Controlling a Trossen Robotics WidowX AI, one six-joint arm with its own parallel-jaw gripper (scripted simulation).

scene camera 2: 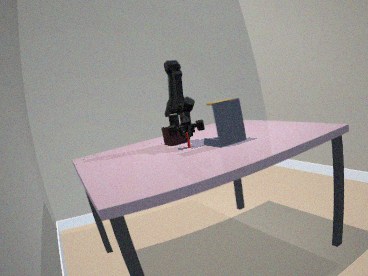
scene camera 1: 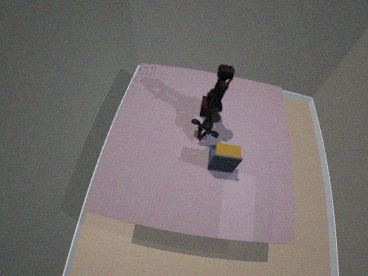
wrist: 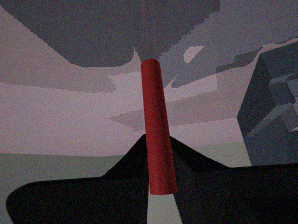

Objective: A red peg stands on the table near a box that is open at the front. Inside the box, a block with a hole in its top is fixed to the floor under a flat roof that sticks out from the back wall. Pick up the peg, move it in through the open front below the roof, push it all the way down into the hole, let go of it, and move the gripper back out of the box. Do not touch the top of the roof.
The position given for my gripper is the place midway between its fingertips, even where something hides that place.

Observation:
My gripper (wrist: 154, 139) holds a red peg (wrist: 162, 181).

